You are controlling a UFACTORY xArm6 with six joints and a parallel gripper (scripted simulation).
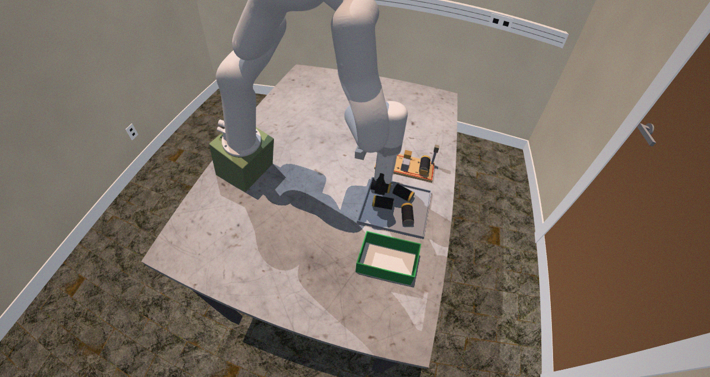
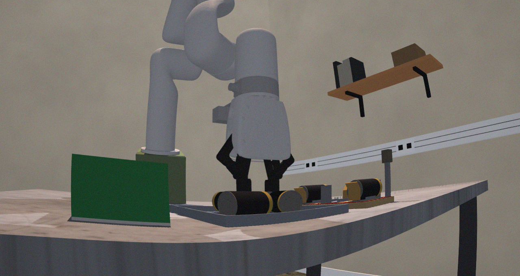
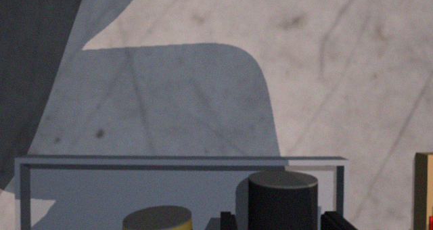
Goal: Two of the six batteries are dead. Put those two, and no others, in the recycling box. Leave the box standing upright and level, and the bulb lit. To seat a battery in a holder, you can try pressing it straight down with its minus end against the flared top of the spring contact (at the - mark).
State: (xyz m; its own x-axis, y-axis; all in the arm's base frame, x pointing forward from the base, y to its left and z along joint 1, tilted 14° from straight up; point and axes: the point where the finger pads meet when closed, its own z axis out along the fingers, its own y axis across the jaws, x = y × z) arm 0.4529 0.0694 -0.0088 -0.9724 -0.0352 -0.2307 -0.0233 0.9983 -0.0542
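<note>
Right now my hand is 6 cm short of the grey tray, 5 cm to the left of it and 3 cm above it. Also, from my hand: green recycling box (8 cm ahead, 24 cm to the right, 2 cm below).
</note>
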